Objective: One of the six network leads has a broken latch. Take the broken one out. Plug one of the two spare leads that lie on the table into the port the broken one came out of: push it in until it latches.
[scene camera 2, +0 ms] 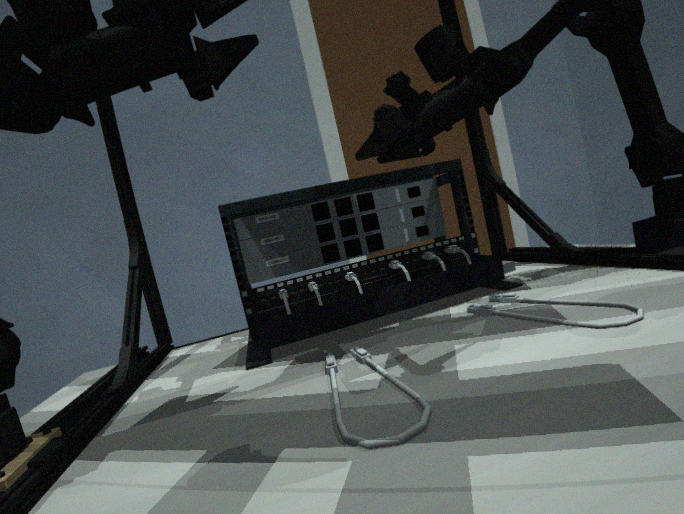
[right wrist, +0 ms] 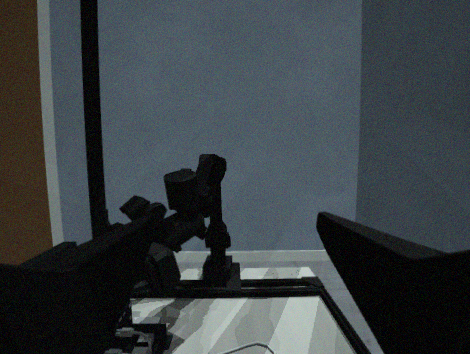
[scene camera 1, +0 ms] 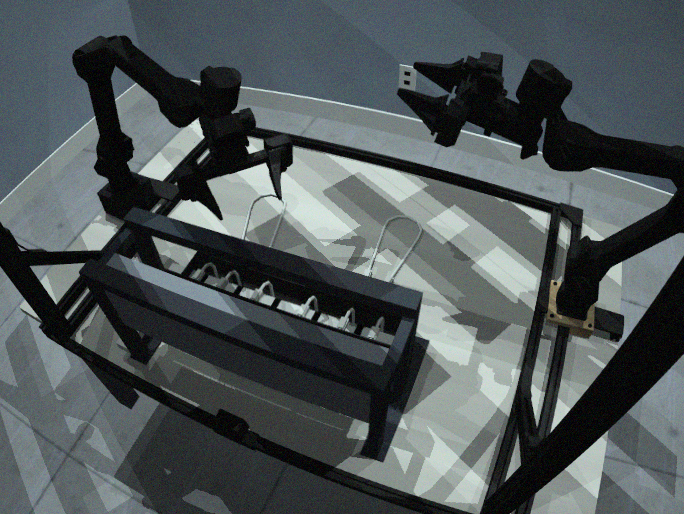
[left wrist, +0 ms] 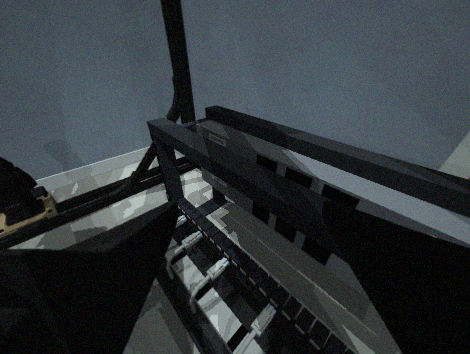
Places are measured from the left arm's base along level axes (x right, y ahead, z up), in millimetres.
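Where they show: left gripper, fingertip midpoint: (scene camera 2: 367, 159) (scene camera 1: 251, 208) (left wrist: 250, 207); right gripper, fingertip midpoint: (scene camera 2: 258, 14) (right wrist: 236, 222) (scene camera 1: 406, 77); left arm's base, origin of the base link: (scene camera 2: 678, 215) (right wrist: 218, 261) (scene camera 1: 122, 185); right arm's base, origin of the base link: (scene camera 1: 572, 304) (left wrist: 26, 211).
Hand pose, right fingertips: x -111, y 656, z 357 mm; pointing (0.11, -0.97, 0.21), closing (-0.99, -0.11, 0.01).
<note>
Each offset is from my right fingertips to the top centre of the thing. "pt": to the spot under its first point.
Six pale leads, among them one {pt dy -155, dx +222, dz -336 mm} (scene camera 1: 264, 289) {pt dy -68, dx +201, dz -339 mm} (scene camera 2: 353, 280) (left wrist: 217, 270), are plugged in a row along the dark rack {dy -108, dx +288, dz -161 mm} (scene camera 1: 276, 255) (scene camera 2: 337, 190) (left wrist: 310, 145); I cannot tell which latch is broken. One spare lead {pt dy +13, dx -109, dz -419 mm} (scene camera 1: 420, 229) (scene camera 2: 426, 411) lies looped on the table in front of the rack in scene camera 2. The other spare lead (scene camera 1: 246, 218) (scene camera 2: 602, 326) lies looped farther right there. My left gripper (scene camera 1: 251, 208) (scene camera 2: 367, 159) (left wrist: 250, 207) is open and empty, high near the rack's top bars. My right gripper (scene camera 1: 406, 77) (right wrist: 236, 222) is open and empty, high and away from the rack.
A black frame (scene camera 1: 387, 164) borders the table, with uprights and a diagonal post (scene camera 1: 580, 408) near the rack. The rack's top bars stand above the row of leads. The left arm (right wrist: 218, 200) shows between the right fingers in the right wrist view.
</note>
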